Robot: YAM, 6 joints.
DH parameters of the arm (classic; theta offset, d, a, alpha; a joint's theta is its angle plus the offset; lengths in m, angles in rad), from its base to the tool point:
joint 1: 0 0.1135 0.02 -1.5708
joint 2: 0 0 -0.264 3.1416
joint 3: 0.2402 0 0.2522 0
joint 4: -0.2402 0 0.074 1.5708
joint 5: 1.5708 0 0 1.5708
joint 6: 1.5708 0.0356 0 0
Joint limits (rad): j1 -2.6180..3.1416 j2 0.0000..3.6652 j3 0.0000..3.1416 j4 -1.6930..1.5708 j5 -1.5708..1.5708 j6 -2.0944..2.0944
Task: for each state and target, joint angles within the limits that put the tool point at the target. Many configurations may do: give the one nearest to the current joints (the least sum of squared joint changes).
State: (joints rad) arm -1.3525 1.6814 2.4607 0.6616 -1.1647 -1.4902
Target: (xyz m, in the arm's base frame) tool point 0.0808 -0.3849 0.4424
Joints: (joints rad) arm -1.4516 1.7482 1.6439 0.5379 -1.3151 -1.4902
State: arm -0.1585 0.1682 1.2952 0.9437 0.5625 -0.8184
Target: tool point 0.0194 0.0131 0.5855
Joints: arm 0.3197 0.7655 1.3287 0.8435 -0.1791 -0.8184
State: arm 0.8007 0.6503 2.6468 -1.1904 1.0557 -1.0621
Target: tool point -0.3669 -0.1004 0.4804
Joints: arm 0.1873 0.5218 2.7920 -1.0668 1.0190 -1.0621
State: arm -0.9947 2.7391 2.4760 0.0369 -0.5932 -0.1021
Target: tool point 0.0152 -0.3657 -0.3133
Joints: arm -1.5783 3.4774 2.0357 -0.0786 -0.5287 -0.1021
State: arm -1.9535 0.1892 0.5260 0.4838 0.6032 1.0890
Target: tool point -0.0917 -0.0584 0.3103
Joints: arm -2.3617 0.3415 0.3601 0.4293 0.7009 1.0890
